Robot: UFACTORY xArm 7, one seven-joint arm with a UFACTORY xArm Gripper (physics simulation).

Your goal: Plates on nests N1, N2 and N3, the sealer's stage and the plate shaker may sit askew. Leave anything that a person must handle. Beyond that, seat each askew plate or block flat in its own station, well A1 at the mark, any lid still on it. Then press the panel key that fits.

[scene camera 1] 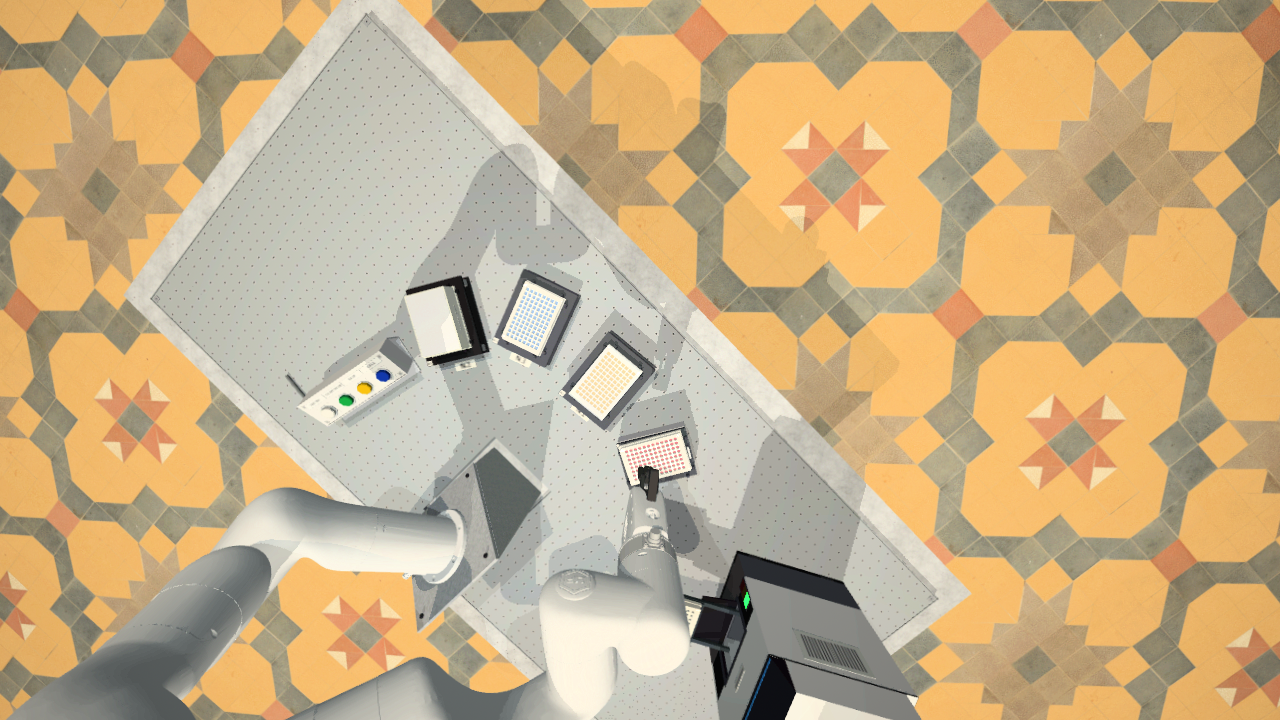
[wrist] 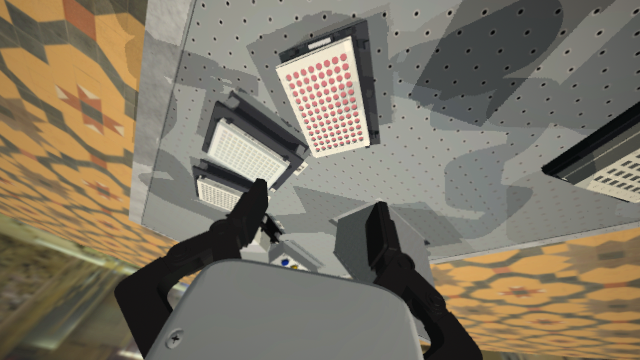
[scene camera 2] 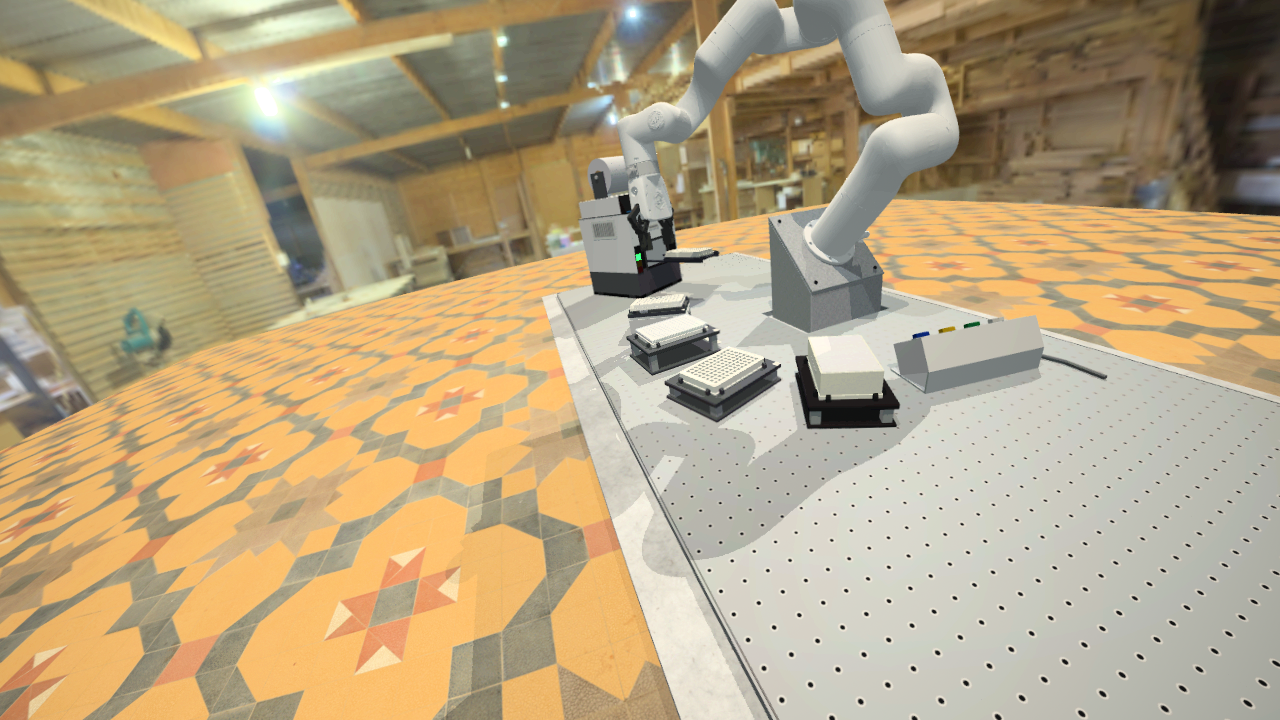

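My gripper [scene camera 1: 648,476] [scene camera 2: 657,248] [wrist: 319,202] is open and empty, above the red-well plate's station. The red-well plate [scene camera 1: 656,454] [scene camera 2: 660,302] [wrist: 325,100] looks tilted and shifted on its dark holder [wrist: 371,95]. The orange-well plate [scene camera 1: 606,379] [scene camera 2: 671,330] [wrist: 247,155] and blue-well plate [scene camera 1: 534,317] [scene camera 2: 725,369] [wrist: 216,194] sit on dark nests. A tall white block [scene camera 1: 436,320] [scene camera 2: 844,365] stands on a black nest and looks tilted in scene camera 1. A pale plate [scene camera 1: 691,616] [scene camera 2: 693,253] [wrist: 620,175] rests on the sealer's extended stage, mostly hidden in scene camera 1.
The sealer [scene camera 1: 805,617] [scene camera 2: 617,241] shows a green light. The key panel [scene camera 1: 356,386] [scene camera 2: 971,353] has white, green, yellow and blue keys; part shows in the wrist view. The arm's grey pedestal [scene camera 1: 505,492] [scene camera 2: 805,291] stands between the panel and sealer.
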